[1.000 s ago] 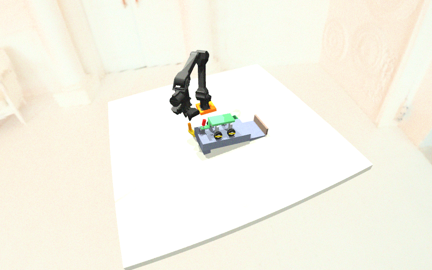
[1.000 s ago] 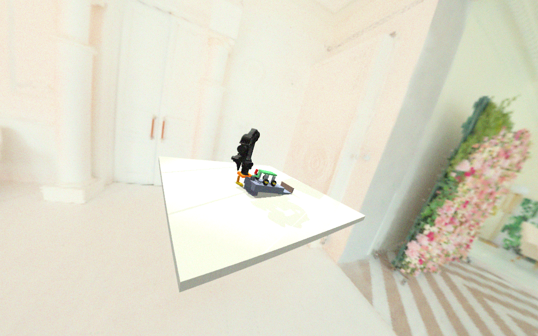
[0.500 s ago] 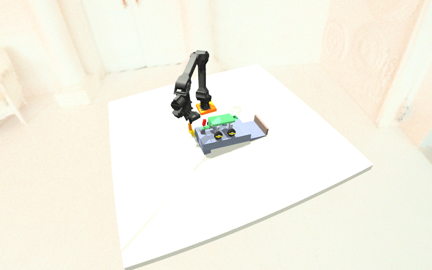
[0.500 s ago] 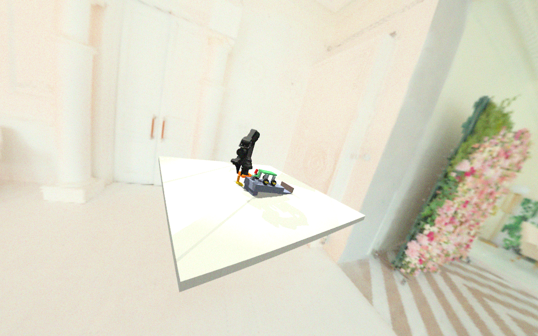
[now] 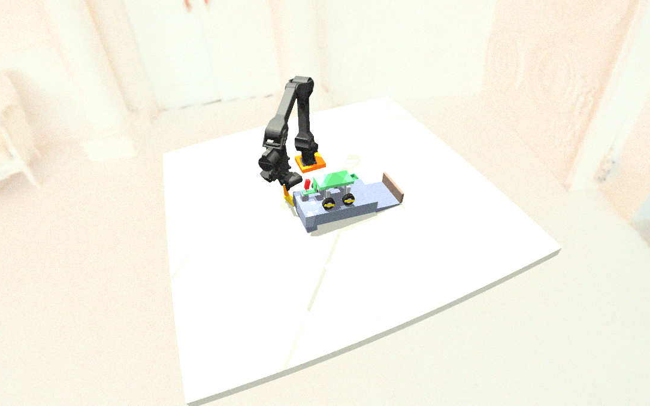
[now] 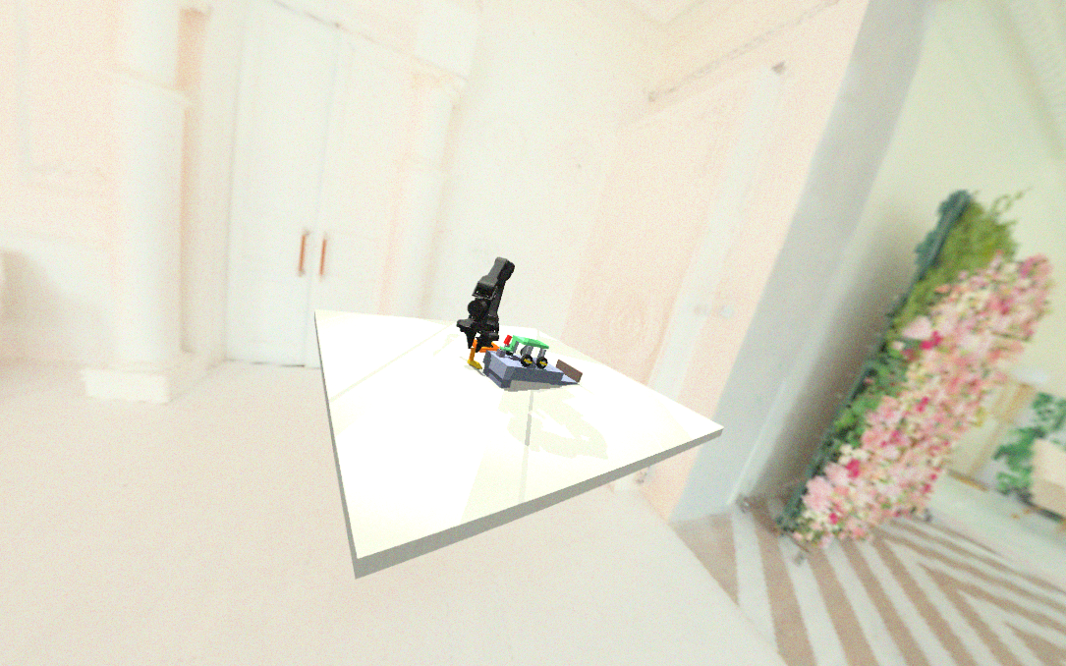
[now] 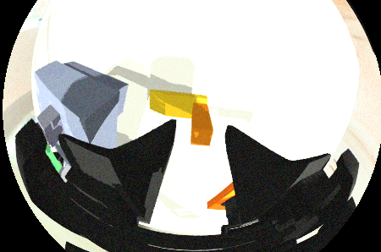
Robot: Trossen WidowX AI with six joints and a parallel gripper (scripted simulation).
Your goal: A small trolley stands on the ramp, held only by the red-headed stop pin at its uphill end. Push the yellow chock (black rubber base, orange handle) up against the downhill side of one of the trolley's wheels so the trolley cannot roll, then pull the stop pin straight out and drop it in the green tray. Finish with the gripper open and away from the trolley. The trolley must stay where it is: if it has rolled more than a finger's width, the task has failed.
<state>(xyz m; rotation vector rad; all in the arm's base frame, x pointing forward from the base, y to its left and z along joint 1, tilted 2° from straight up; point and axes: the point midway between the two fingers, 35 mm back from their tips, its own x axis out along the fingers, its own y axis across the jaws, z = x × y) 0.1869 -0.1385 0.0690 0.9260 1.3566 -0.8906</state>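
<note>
The yellow chock lies 20 mm ahead of my gripper tip, 10 mm to the left of it and 30 mm below it. From my gripper tip the other things lie so: red-headed stop pin: 130 mm ahead, 60 mm to the left, 80 mm above; then grey-blue ramp: 140 mm ahead, 160 mm to the left, 10 mm below; then trolley: 140 mm ahead, 160 mm to the left, 60 mm above.
</note>
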